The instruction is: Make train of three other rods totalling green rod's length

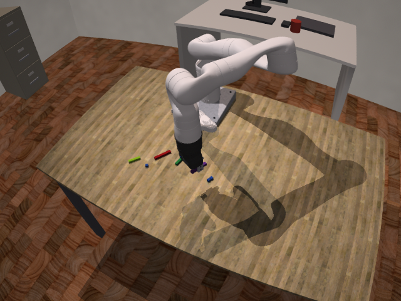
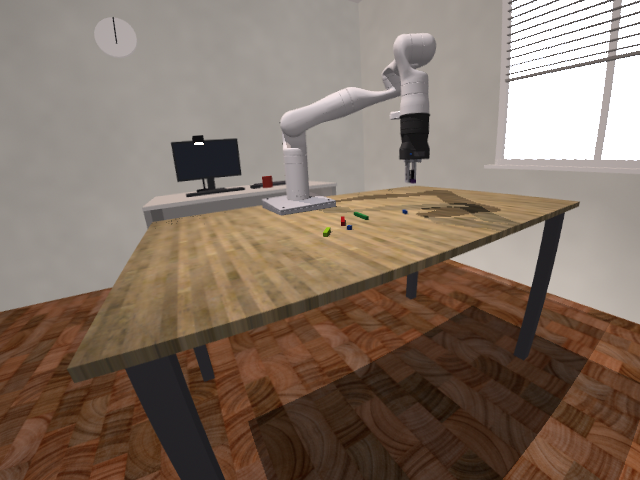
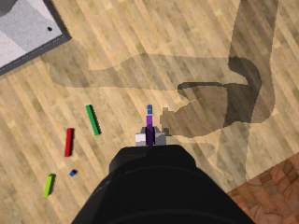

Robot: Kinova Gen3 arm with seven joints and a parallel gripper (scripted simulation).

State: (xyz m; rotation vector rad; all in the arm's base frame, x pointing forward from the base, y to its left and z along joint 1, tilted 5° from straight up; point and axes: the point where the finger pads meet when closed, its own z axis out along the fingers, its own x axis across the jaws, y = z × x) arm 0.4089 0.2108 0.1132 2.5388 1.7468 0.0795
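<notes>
Now: hand 1 cm above the purple rod. The rest, counted from my hand: green rod (7 cm behind, 13 cm to the right, 11 cm below); then red rod (4 cm behind, 20 cm to the right, 11 cm below); then lime rod (3 cm ahead, 29 cm to the right, 11 cm below).
</notes>
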